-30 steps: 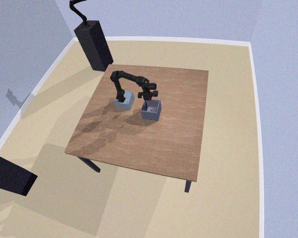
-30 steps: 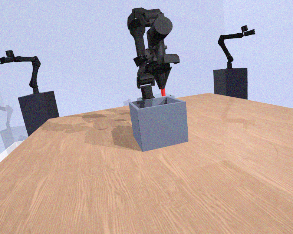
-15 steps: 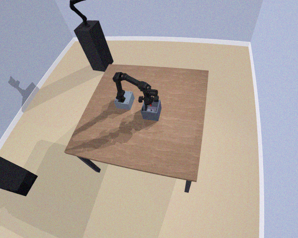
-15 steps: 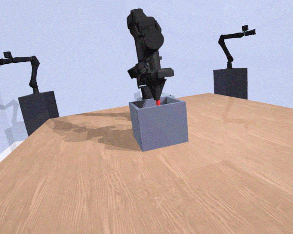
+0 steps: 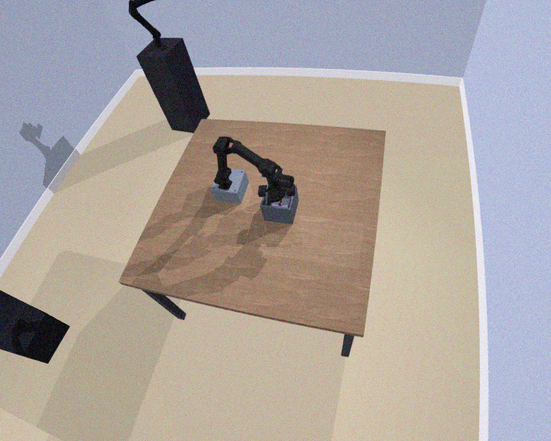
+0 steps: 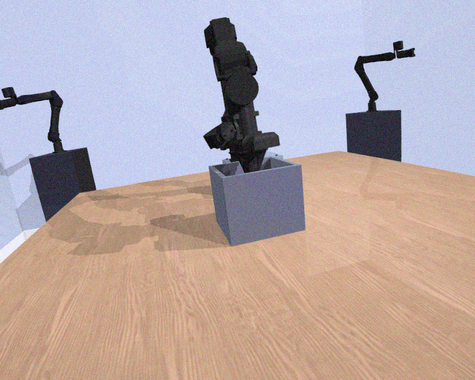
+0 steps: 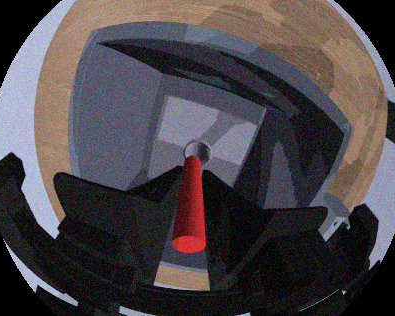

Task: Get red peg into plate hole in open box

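The red peg lies 10 mm above my gripper tip. Also, from my gripper tip: plate (60 mm below).
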